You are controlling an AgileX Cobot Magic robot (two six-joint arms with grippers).
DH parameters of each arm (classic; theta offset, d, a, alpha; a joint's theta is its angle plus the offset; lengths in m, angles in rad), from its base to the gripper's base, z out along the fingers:
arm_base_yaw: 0 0.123 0 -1.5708
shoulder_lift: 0.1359 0 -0.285 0
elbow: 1.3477 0 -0.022 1.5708
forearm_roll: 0 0.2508 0 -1.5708
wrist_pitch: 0 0 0.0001 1.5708
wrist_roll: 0 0.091 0 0
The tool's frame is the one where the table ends.
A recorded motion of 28 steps. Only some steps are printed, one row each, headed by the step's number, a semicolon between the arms.
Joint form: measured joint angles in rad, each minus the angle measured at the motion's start. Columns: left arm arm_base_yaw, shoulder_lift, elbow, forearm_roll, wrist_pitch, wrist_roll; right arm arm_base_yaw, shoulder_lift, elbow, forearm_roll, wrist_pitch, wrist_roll.
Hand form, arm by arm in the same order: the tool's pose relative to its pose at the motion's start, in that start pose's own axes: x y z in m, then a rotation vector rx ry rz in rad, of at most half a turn. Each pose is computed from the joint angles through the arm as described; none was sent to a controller.
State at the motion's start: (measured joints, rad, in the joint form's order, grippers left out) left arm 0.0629 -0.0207 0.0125 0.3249 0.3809 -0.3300; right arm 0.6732 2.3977 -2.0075 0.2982 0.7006 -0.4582
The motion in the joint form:
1: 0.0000 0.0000 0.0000 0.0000 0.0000 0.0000; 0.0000 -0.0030 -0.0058 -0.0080 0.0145 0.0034
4: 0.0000 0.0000 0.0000 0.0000 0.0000 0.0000; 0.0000 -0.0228 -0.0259 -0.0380 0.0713 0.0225
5: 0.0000 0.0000 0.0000 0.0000 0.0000 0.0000; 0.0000 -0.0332 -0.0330 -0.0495 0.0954 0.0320
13: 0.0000 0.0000 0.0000 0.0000 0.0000 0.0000; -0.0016 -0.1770 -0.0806 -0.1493 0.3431 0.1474
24: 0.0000 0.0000 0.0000 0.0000 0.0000 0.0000; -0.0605 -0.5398 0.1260 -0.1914 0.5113 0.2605
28: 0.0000 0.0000 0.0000 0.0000 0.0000 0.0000; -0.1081 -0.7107 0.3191 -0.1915 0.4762 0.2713
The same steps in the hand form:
1: 0.0000 0.0000 0.0000 0.0000 0.0000 0.0000; -0.0010 0.0001 -0.0024 0.0002 0.0069 -0.0043
4: 0.0000 0.0000 0.0000 0.0000 0.0000 0.0000; -0.0062 0.0006 -0.0150 0.0035 0.0288 -0.0147
5: 0.0000 0.0000 0.0000 0.0000 0.0000 0.0000; -0.0085 0.0009 -0.0211 0.0050 0.0374 -0.0164
13: 0.0000 0.0000 0.0000 0.0000 0.0000 0.0000; -0.0280 0.0066 -0.0995 0.0378 0.1130 0.0096
24: 0.0000 0.0000 0.0000 0.0000 0.0000 0.0000; -0.0067 0.0104 -0.2327 0.0979 0.1303 0.1360
28: 0.0000 0.0000 0.0000 0.0000 0.0000 0.0000; 0.0253 0.0097 -0.2690 0.1281 0.1161 0.1885

